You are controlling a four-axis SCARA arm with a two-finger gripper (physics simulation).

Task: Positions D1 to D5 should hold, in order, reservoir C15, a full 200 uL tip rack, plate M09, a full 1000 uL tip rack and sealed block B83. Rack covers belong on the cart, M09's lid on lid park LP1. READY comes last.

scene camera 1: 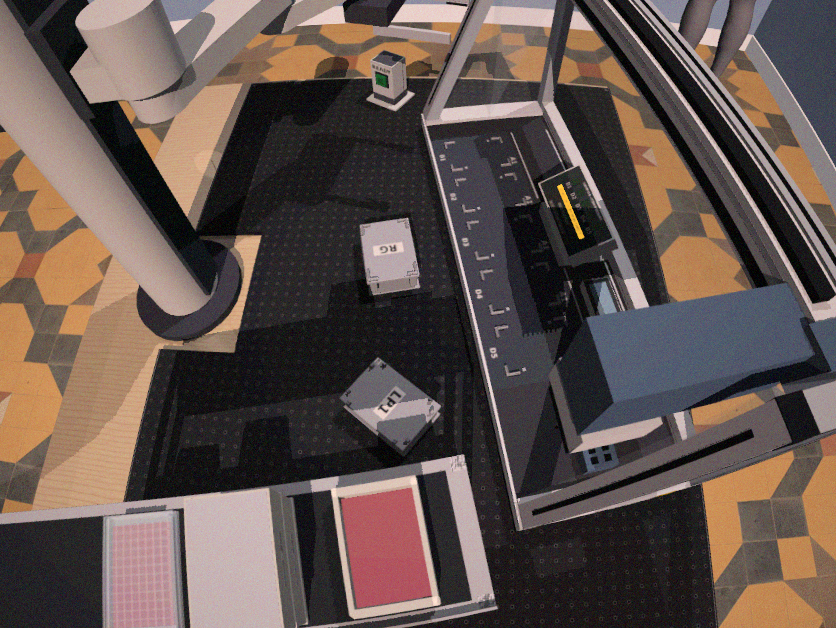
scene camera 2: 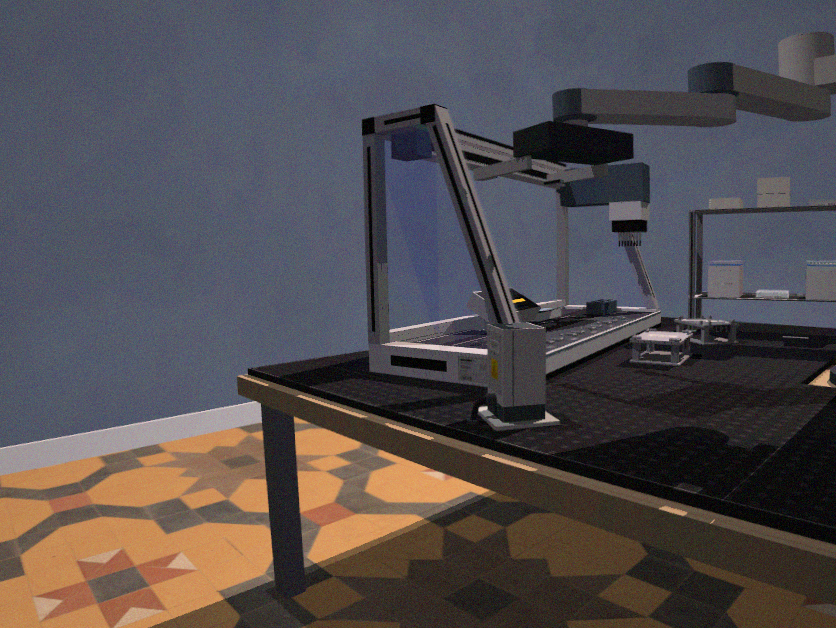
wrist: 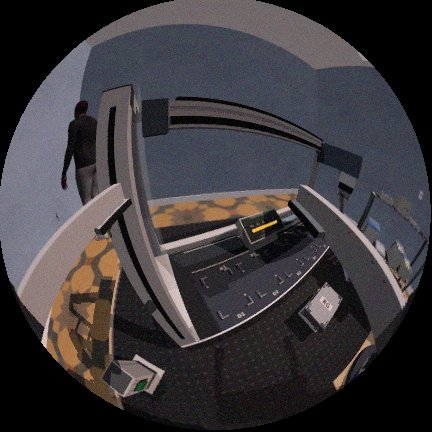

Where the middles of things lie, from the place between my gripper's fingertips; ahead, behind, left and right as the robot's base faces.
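The one-well reservoir [scene camera 1: 386,559] is 91 cm to the right of my gripper and 8 cm behind it. As for the green-topped device [scene camera 2: 529,344], my gripper's 30 cm above it, and it's also 18 cm past the device and 22 cm to the right of it.
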